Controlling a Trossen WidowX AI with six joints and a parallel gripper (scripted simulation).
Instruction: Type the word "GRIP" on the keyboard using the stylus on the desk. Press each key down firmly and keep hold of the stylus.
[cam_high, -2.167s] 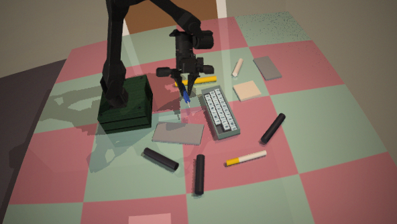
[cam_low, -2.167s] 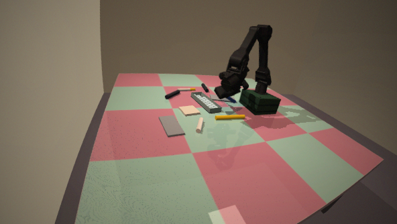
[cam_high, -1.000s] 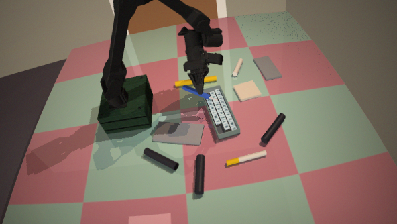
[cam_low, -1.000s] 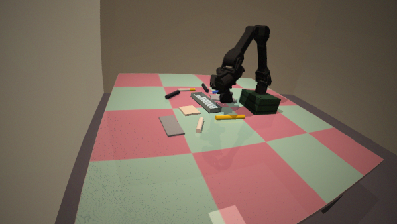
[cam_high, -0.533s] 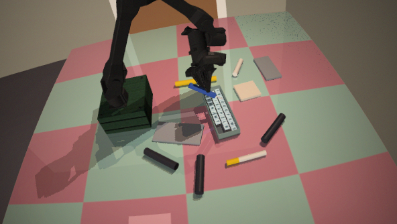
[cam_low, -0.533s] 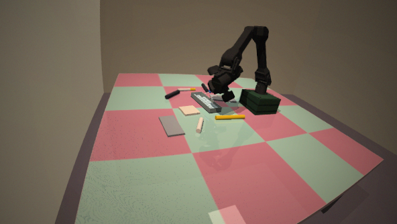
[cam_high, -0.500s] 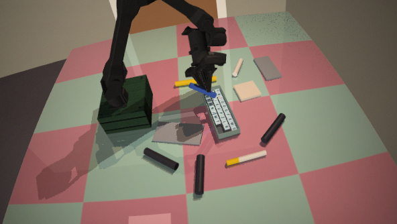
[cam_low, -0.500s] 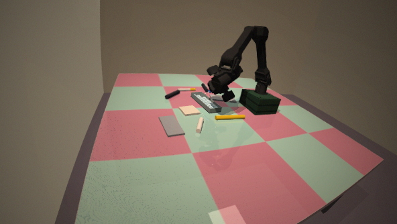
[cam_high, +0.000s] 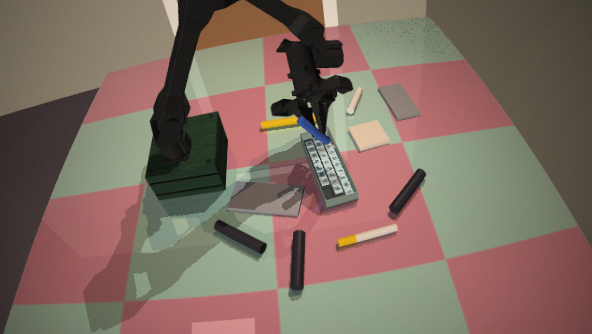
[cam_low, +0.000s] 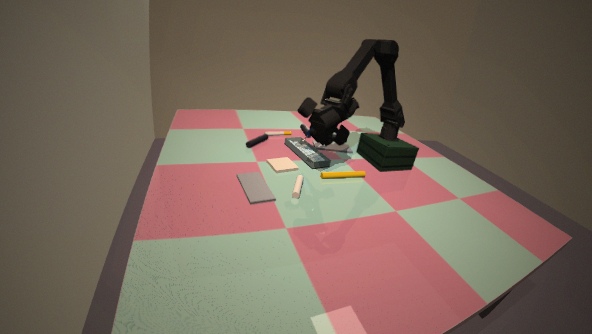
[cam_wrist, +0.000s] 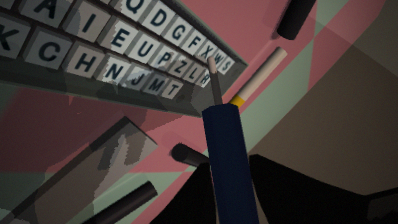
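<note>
The stylus tip lies 30 mm ahead of my gripper tip and 40 mm below it. From my gripper tip the other things lie so: blue stylus (10 mm ahead, 10 mm below); yellow stick (60 mm behind, 170 mm to the left, 90 mm below); beige pad (120 mm ahead, 80 mm to the left, 100 mm below).
</note>
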